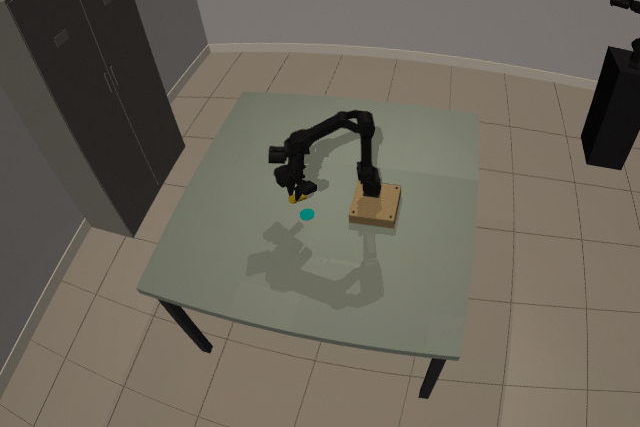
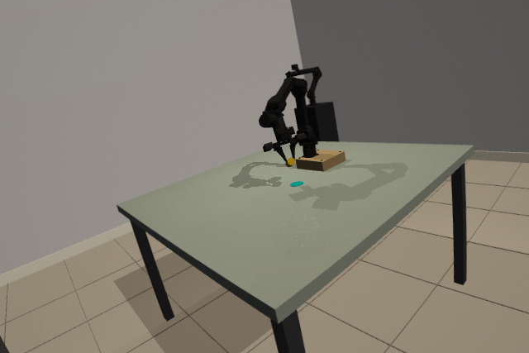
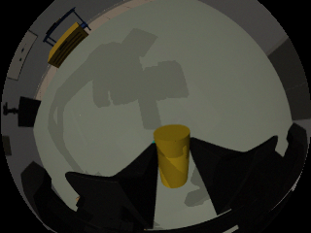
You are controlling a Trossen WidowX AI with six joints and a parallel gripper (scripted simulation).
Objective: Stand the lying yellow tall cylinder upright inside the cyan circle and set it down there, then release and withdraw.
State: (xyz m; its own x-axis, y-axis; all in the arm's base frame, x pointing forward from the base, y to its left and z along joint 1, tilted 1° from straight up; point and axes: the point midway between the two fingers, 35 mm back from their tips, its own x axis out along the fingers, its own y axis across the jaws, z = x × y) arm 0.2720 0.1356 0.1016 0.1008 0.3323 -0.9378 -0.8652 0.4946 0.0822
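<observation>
The cyan circle lies 3 cm behind my gripper tip, 2 cm to the right of it and 12 cm below it. Round my gripper tip: yellow tall cylinder: 1 cm behind, 2 cm to the right, 1 cm below.
</observation>
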